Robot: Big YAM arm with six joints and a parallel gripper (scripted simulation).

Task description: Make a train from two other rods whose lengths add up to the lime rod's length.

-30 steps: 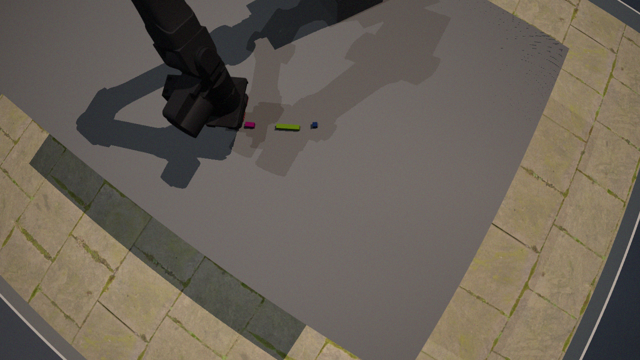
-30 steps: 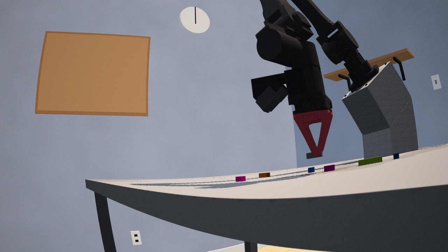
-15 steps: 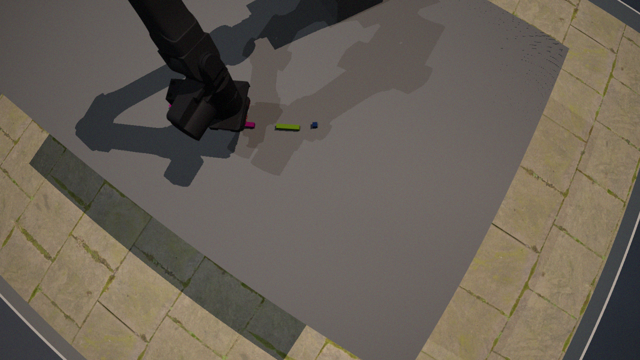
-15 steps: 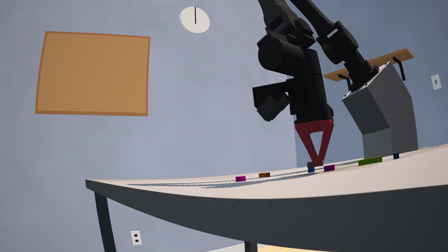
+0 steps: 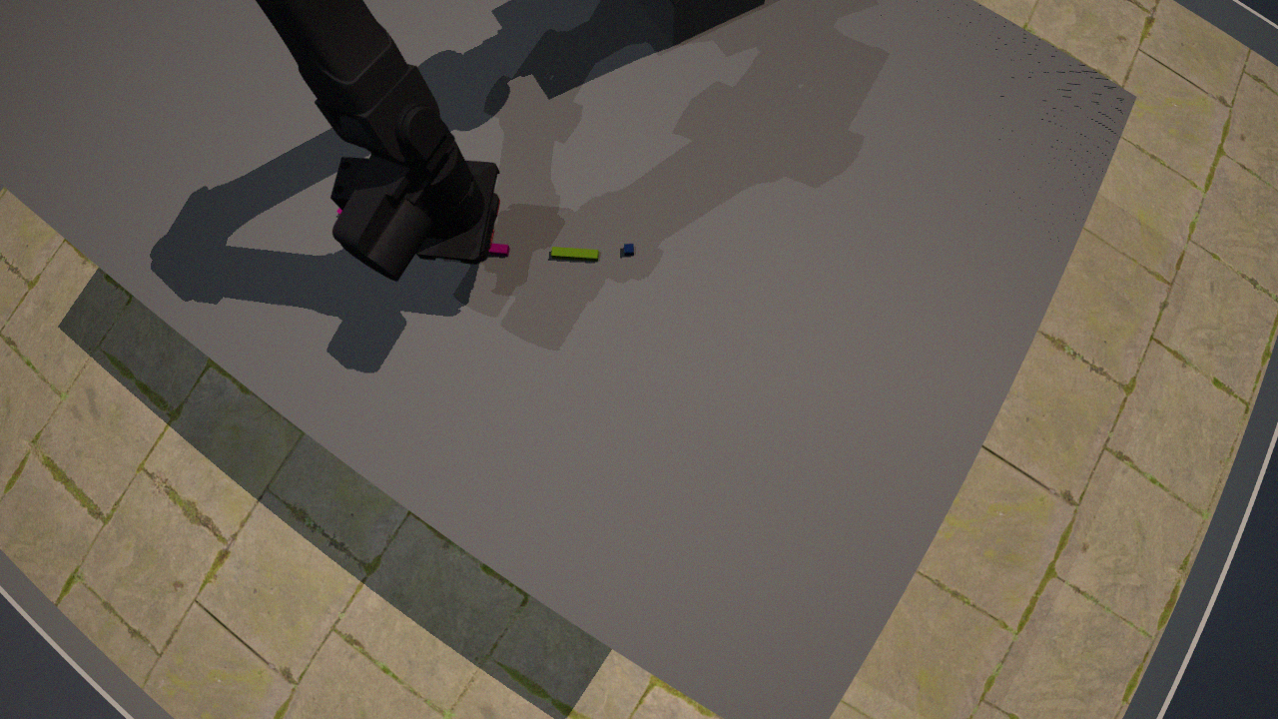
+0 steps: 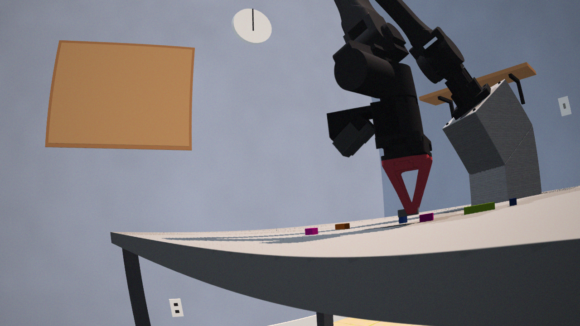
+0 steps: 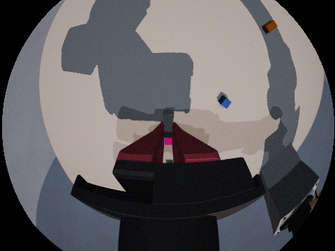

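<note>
The grey rod is 1 cm to the right of my hand and 1 cm below it. Also, from my hand: lime rod: 10 cm to the left, 2 cm below, 2 cm behind; then orange rod: 18 cm to the right, 11 cm behind, 2 cm below.
</note>
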